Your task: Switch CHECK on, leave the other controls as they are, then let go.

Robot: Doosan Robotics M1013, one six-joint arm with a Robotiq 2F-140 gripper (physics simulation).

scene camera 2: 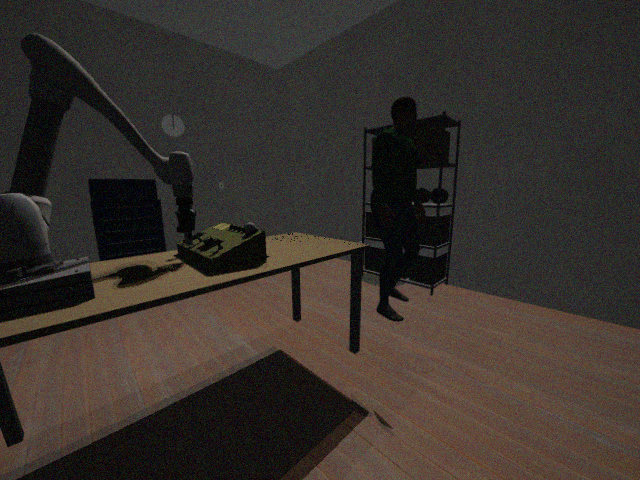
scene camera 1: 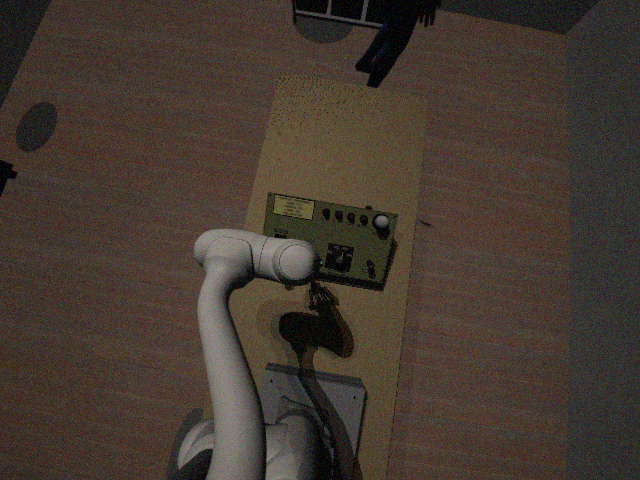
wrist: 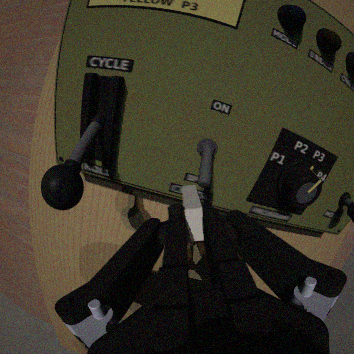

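Seen in the pictures: gripper, fingertip midpoint: (scene camera 2: 189,245) (wrist: 189,197); arm's base, link origin: (scene camera 2: 26,273) (scene camera 1: 297,427).
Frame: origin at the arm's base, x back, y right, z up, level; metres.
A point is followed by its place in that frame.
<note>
The green control box (scene camera 1: 361,235) @[x -0.736, y 0.043, z 0.048 m] (scene camera 2: 245,254) @[x -0.736, y 0.165, z -0.016 m] (wrist: 165,95) @[x -0.656, y -0.194, z 0.028 m] sits on the table. In the wrist view its middle toggle switch (wrist: 205,167) @[x -0.605, y -0.135, z 0.045 m] has a grey lever tilted down, away from the ON label (wrist: 221,107) @[x -0.665, y -0.139, z 0.029 m]. The labels below the lever are partly hidden and unreadable, so the name CHECK cannot be read. My gripper (scene camera 2: 188,239) @[x -0.562, y -0.130, z 0.003 m] (wrist: 189,197) @[x -0.562, y -0.130, z 0.003 m] is shut and empty, its fingertips just below the toggle lever at the box's near edge. Whether they touch the lever is unclear. In scene camera 1 the arm's wrist hides the gripper and toggle.
The CYCLE lever with its black ball (wrist: 62,186) @[x -0.558, y -0.239, z 0.088 m] stands left of the toggle. The rotary selector (wrist: 306,192) @[x -0.624, y -0.015, z 0.045 m] is to the right, its pointer toward P4. Another small switch (scene camera 1: 370,267) @[x -0.626, y 0.104, z 0.055 m] is farther right. A white dome (scene camera 1: 381,221) @[x -0.790, y 0.089, z 0.116 m] stands at the far right corner. A person (scene camera 2: 395,201) stands beyond the table.
</note>
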